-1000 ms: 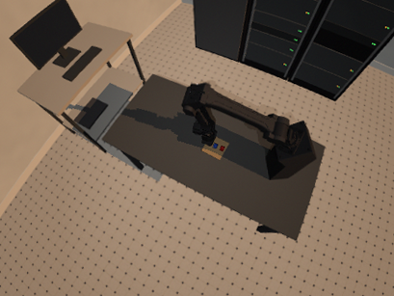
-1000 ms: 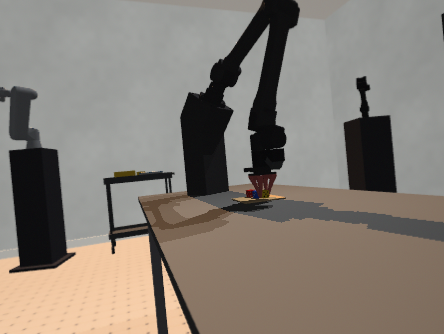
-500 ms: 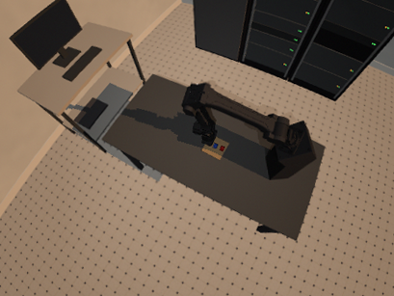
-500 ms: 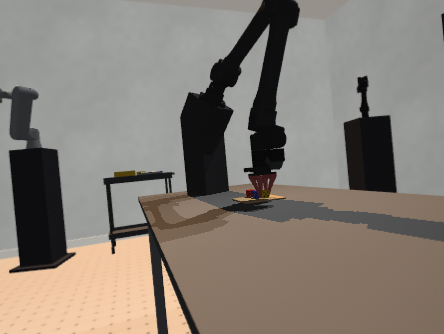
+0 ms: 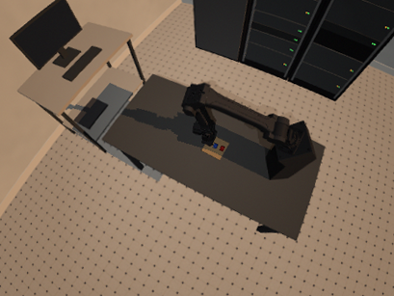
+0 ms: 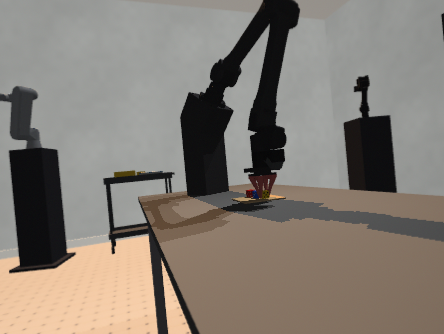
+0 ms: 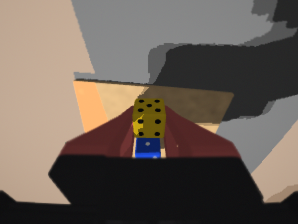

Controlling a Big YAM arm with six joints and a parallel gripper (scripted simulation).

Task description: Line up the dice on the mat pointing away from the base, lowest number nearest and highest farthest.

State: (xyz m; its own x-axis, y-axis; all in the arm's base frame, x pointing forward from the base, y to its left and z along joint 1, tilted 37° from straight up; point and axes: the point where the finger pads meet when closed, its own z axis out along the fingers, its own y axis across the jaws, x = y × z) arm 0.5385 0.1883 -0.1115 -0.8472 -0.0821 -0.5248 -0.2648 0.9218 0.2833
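My hand is right at the yellow die. Round my hand: tan mat: 50 mm behind, 20 mm below, 10 mm to the right; then blue die: 50 mm behind, 10 mm to the right; then red die: 90 mm behind, 30 mm to the right.
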